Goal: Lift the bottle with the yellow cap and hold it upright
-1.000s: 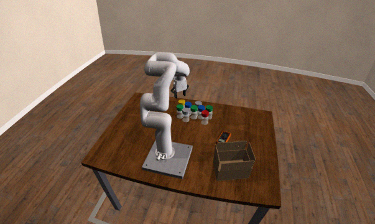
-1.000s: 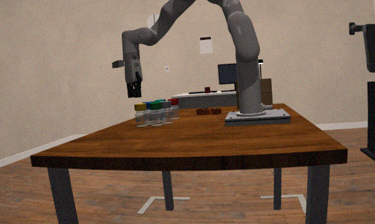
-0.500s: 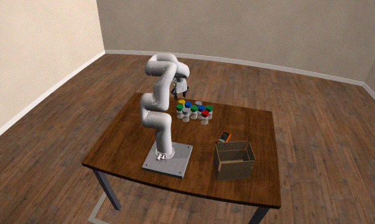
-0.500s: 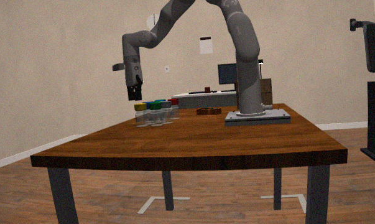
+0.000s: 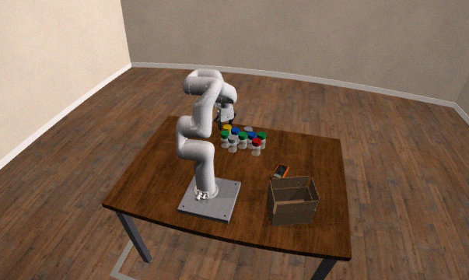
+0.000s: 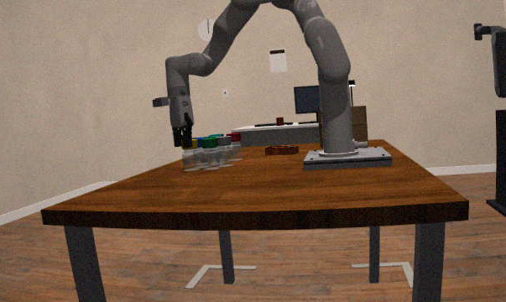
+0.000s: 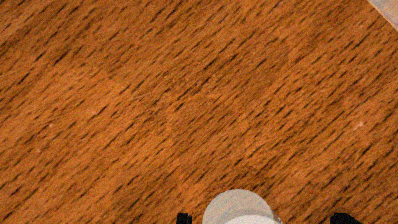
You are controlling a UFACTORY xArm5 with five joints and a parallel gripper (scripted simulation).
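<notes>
My hand is 50 mm above the yellow-capped bottle, 20 mm to the left of it and 20 mm past it. Also, from my hand: red-capped bottle: 230 mm to the right, 110 mm behind, 50 mm below; then small orange device: 400 mm to the right, 260 mm behind, 80 mm below.
</notes>
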